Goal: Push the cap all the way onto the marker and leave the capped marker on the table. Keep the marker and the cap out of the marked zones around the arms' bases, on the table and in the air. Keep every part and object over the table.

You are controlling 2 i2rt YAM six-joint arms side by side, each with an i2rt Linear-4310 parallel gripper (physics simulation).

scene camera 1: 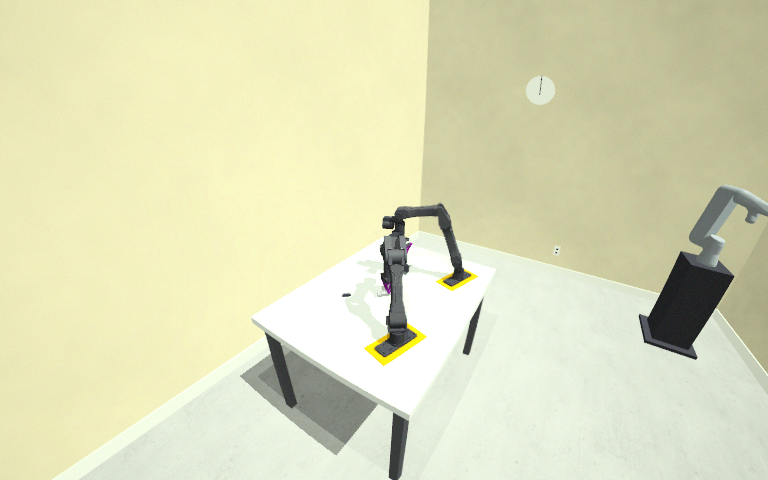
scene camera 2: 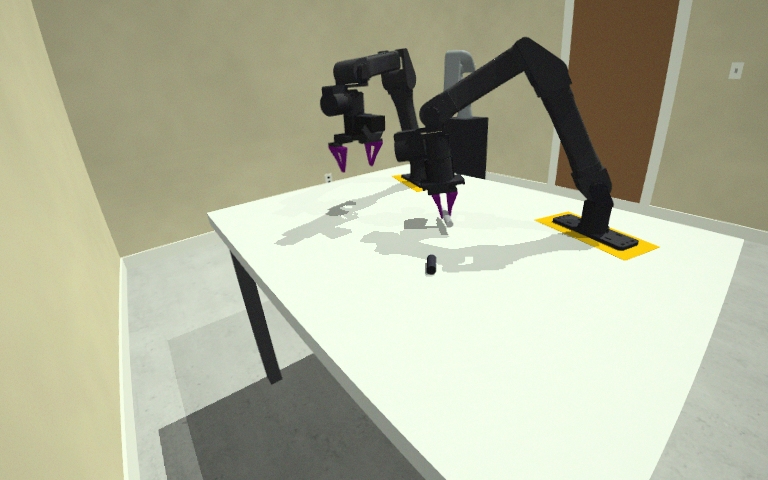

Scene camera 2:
my left gripper: 445, 217
my right gripper: 357, 169
